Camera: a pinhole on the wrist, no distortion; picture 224 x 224 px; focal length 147.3 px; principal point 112.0 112.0 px. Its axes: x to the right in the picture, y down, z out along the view. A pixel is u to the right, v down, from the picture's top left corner.
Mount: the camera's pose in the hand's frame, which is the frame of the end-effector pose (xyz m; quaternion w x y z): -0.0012 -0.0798 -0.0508 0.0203 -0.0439 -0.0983 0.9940
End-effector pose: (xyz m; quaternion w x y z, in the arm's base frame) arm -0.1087 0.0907 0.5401 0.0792 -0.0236 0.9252 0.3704
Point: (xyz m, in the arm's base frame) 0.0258 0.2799 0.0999
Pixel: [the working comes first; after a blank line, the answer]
In the camera's frame: 0.0087 -0.0043 0.5245

114.5 110.8
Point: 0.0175 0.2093 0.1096
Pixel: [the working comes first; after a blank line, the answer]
In the camera's frame: 0.0058 0.0495 0.4771

113.8 127.3
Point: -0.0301 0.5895 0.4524
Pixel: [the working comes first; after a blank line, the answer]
In the camera's frame: 0.0336 -0.4562 0.3891

outside the picture
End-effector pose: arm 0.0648 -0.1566 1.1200 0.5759 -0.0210 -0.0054 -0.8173
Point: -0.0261 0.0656 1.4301
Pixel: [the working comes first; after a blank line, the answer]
In the camera's frame: 0.1294 0.0168 0.3885

161.1 118.4
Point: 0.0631 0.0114 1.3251
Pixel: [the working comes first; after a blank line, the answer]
In the camera's frame: 0.1265 -0.0649 0.2651

182.3 75.9
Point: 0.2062 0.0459 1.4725
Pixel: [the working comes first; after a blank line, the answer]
In the camera's frame: 0.1939 -0.2110 0.3974

183.9 33.8
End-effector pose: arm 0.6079 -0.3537 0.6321 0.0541 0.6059 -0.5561 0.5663
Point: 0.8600 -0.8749 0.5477
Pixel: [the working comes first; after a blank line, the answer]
In the camera's frame: -0.2344 -0.2597 0.5427

48.4 41.5
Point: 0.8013 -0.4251 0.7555
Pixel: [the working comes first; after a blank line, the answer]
In the camera's frame: -0.1064 0.0652 0.1863

27.9 163.6
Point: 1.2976 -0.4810 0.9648
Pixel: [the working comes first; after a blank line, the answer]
In the camera's frame: -0.2131 0.4616 0.5395

outside the picture
